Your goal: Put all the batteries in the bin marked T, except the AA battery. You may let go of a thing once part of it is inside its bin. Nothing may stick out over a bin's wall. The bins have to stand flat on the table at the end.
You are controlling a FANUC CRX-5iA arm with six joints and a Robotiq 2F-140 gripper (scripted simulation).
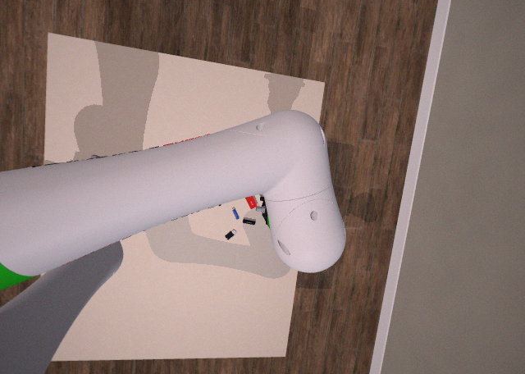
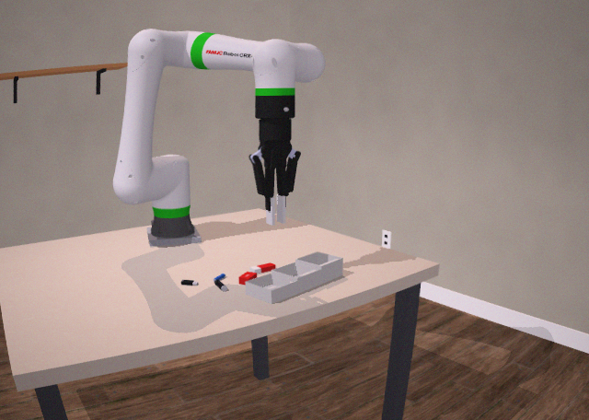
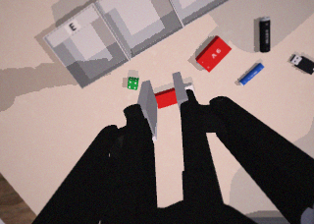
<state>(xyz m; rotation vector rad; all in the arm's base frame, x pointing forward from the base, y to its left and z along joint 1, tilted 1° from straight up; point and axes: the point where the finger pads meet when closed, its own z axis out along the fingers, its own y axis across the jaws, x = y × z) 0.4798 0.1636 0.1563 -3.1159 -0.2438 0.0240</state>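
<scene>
Right now my hand is 50 mm past the blue cylindrical battery, 140 mm to the left of it and 170 mm above it. Round my hand: grey bin (60 mm ahead, 20 mm to the left, 150 mm below); red block battery (10 mm behind, 70 mm to the right, 160 mm below); green die (40 mm behind, 50 mm to the left, 170 mm below).
</scene>
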